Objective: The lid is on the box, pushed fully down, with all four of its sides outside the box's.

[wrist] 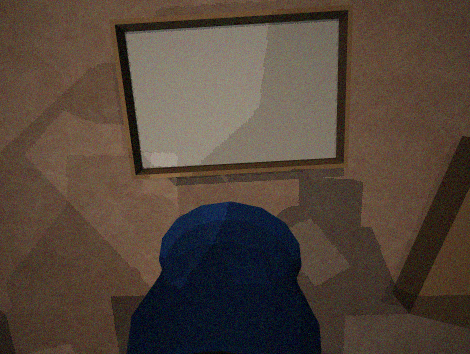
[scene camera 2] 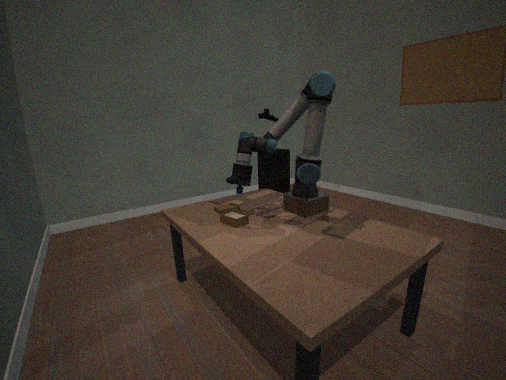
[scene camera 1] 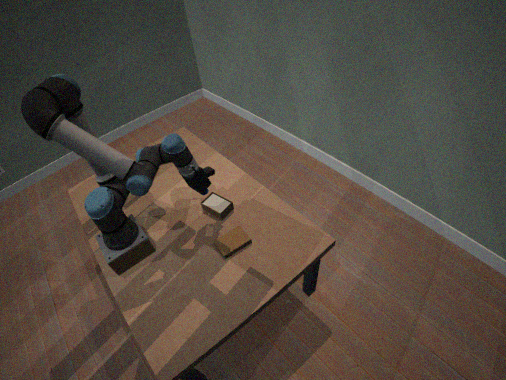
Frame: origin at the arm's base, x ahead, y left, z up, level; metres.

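Where they show: hand at its tool point: (wrist: 230, 263) (scene camera 2: 239, 193) (scene camera 1: 204, 191); arm's base at its link origin: (scene camera 2: 304, 194) (scene camera 1: 122, 236).
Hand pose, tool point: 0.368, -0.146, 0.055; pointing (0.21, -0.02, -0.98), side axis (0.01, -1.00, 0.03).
Each offset is from my tool point to the top centre of the thing, as dx, dy, dz. Level surfaces: height alone.
The box {+0.041, +0.000, -0.104} (scene camera 1: 212, 212) (scene camera 2: 237, 222) (wrist: 342, 90) stands upright and open on the table, a shallow brown-walled rectangle with a pale inside. The lid {-0.053, -0.193, -0.125} (scene camera 1: 233, 241) (scene camera 2: 227, 206) (wrist: 452, 262) is a brown slab lying on the table apart from the box; its near corner and part of its top show at the right of the wrist view. My gripper (scene camera 1: 204, 191) (scene camera 2: 239, 190) (wrist: 230, 240), a blue suction cup, is open and hangs in the air near the box, touching neither box nor lid. The cup's underside is hidden.
The wooden table {dz -0.151} (scene camera 1: 295, 235) (scene camera 2: 320, 285) carries the arm's grey base block (scene camera 1: 131, 254) (scene camera 2: 306, 204). Shadows of the arm cross the table top. A dark panel (scene camera 2: 274, 170) stands behind the table, and an orange board (scene camera 2: 452, 67) hangs on the wall.
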